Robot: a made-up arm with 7 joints. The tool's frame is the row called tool. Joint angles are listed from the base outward.
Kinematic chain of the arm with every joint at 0, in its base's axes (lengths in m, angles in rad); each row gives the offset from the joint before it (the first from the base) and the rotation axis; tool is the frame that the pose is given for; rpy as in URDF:
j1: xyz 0 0 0.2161 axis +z
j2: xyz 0 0 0 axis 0 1 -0.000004
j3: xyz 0 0 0.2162 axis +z
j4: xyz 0.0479 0 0 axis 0 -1 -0.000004
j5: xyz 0.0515 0 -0.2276 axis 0 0.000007 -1
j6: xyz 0 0 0 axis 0 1 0.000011
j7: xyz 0.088 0 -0.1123 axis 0 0.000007 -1
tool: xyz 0 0 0 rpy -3.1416 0 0
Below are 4 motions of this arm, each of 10 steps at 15 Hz.
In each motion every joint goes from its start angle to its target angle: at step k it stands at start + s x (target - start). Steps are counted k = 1, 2, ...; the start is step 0. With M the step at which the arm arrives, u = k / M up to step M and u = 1 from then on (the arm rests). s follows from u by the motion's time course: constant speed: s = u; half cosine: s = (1 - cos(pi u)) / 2; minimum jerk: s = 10 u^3 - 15 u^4 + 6 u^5.
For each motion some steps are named. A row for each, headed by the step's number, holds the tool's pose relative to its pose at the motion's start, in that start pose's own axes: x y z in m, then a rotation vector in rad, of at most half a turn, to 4 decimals.
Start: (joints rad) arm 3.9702 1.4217 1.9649 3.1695 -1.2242 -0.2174 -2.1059
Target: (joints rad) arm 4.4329 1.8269 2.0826 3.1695 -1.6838 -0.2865 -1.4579
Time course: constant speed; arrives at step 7
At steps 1, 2, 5, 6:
1: 0.0321 -0.0349 -0.0037 0.0588 0.0545 0.0530
2: 0.0649 -0.0691 -0.0116 0.1196 0.1086 0.1034
5: 0.1618 -0.1657 -0.0606 0.3150 0.2669 0.2388
6: 0.1920 -0.1954 -0.0852 0.3847 0.3179 0.2784

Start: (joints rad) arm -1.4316 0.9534 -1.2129 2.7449 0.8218 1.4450 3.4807
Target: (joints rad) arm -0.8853 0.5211 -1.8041 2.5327 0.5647 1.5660 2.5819
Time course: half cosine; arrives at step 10
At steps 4, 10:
4: -0.0043 -0.0030 -0.0963 0.0956 -0.1463 -0.3019
10: 0.0048 -0.0851 -0.2535 0.2579 -0.2729 -0.6937

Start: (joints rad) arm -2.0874 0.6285 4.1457 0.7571 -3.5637 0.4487 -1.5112
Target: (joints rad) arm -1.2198 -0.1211 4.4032 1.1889 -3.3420 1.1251 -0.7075
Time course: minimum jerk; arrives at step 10
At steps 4, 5, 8, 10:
4: -0.0871 -0.1142 0.0244 0.4403 -0.3544 0.4731
5: -0.1324 -0.1837 0.0076 0.6307 -0.6004 0.7722
8: -0.1955 -0.3275 -0.0955 0.8623 -1.2702 1.5551
10: -0.1982 -0.3421 -0.1117 0.8653 -1.3599 1.6629

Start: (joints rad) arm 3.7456 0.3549 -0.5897 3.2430 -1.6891 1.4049 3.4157
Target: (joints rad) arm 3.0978 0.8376 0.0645 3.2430 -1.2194 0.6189 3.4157
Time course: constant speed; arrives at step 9
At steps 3, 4, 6, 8, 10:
3: 0.0176 0.1137 -0.0385 -0.2854 -0.1889 -0.1250
4: 0.0319 0.1488 -0.0460 -0.3823 -0.2268 -0.1555
6: 0.0703 0.2110 -0.0508 -0.5713 -0.2643 -0.1900
8: 0.1176 0.2593 -0.0410 -0.7420 -0.2545 -0.1802
10: 0.1433 0.2774 -0.0303 -0.8154 -0.2347 -0.1565

